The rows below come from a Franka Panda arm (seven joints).
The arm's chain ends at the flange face. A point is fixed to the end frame.
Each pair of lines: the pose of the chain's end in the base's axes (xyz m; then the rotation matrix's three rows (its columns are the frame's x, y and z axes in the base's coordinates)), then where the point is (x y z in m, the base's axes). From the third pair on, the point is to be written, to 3 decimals.
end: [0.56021 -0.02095 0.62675], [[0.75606 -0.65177 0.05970], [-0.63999 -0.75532 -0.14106], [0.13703 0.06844 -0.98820]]
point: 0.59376 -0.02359 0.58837
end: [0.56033 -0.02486 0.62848], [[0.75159 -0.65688 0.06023], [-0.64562 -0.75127 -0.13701], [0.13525 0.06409 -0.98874]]
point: 0.59392 -0.02755 0.59014
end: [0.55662 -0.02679 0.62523], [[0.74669 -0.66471 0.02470], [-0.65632 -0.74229 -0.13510], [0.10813 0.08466 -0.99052]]
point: 0.589 -0.030 0.586
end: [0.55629 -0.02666 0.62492], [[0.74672 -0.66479 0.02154], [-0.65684 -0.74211 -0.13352], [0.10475 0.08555 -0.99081]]
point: 0.588 -0.030 0.585
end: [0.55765 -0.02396 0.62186], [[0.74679 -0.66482 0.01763], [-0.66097 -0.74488 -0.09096], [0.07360 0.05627 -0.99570]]
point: 0.590 -0.025 0.582
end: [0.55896 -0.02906 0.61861], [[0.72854 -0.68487 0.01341], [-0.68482 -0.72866 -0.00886], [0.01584 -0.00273 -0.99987]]
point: 0.591 -0.028 0.579
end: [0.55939 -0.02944 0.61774], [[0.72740 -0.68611 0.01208], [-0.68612 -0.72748 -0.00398], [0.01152 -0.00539 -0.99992]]
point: 0.591 -0.028 0.578
